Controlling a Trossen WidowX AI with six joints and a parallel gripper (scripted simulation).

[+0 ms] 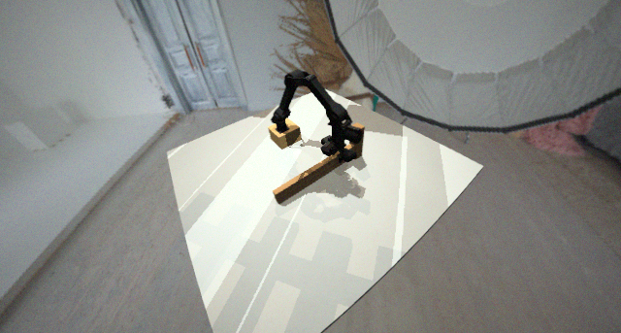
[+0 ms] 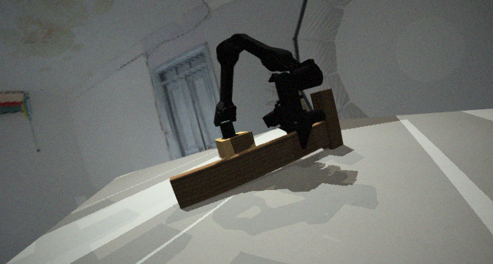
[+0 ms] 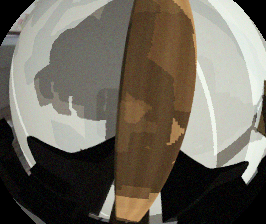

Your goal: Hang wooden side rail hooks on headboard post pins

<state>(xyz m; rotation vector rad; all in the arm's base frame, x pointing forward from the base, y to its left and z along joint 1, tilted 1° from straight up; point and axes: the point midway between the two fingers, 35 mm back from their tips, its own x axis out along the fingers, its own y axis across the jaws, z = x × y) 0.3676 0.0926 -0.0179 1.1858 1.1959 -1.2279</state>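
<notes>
My gripper tip is 12 cm to the right of the headboard post and 5 cm below it.
</notes>
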